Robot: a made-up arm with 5 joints.
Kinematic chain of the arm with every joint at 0, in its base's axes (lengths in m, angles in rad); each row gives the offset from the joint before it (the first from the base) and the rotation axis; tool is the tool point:
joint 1: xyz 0 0 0.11 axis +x
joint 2: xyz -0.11 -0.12 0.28 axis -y
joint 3: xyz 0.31 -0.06 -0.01 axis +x
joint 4: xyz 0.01 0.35 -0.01 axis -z
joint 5: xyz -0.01 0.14 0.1 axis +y
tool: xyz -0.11 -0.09 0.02
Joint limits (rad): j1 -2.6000..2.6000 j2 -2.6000..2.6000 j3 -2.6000..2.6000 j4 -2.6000..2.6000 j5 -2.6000..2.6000
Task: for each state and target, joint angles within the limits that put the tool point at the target. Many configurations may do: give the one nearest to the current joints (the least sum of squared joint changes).
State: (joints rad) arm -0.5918 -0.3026 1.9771 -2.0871 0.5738
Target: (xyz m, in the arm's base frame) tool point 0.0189 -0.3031 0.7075
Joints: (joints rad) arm -0.0914 0.4954 1.8444 -1.3950 0.0491
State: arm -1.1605 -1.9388 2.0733 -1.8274 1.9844
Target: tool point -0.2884 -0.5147 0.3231
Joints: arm -0.3015 -2.6000 2.3084 -1.9949 1.5535
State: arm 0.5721 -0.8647 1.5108 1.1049 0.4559
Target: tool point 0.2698 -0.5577 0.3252
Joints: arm -0.0473 -1.0067 2.1702 0.7206 0.5035
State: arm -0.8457 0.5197 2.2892 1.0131 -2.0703
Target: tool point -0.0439 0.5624 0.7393
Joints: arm -1.2180 0.7495 2.2397 0.8741 -1.9385
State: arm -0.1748 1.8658 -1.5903 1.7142 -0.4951
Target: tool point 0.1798 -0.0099 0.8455
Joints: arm 0.1382 1.8306 -1.0672 1.4879 -0.5292
